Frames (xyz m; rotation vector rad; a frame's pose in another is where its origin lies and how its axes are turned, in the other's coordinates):
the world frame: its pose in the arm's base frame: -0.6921 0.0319 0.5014 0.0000 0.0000 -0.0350
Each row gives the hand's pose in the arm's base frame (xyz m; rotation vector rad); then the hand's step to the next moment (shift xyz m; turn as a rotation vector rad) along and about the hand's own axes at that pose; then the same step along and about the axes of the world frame.
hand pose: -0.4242 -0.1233 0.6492 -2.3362 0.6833 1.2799
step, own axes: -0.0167 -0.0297 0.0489 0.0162 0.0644 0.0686
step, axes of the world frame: -0.0249 0.0536 -0.0075 -0.0751 -0.0207 -0.0552
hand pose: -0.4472 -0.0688 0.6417 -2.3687 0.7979 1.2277
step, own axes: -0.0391 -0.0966 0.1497 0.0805 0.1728 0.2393
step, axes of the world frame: -0.0573 0.1668 -0.0465 -0.2195 -0.0381 -0.2097
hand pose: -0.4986 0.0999 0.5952 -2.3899 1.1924 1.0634
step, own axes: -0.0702 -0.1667 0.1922 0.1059 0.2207 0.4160
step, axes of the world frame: -0.0021 0.2453 -0.0973 -0.3356 0.0051 -0.3469
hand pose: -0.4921 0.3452 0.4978 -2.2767 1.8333 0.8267
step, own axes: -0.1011 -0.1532 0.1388 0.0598 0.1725 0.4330
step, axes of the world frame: 0.0755 0.1884 -0.1084 -0.3045 0.0664 -0.3517
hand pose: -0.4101 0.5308 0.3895 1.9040 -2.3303 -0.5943
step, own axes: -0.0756 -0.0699 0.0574 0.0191 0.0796 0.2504
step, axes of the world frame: 0.0623 0.0779 -0.0628 -0.1543 0.0508 -0.2074
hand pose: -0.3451 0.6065 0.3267 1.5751 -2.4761 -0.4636
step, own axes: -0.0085 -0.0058 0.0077 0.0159 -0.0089 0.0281
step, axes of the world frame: 0.0060 0.0069 -0.0090 -0.0074 -0.0134 -0.0298
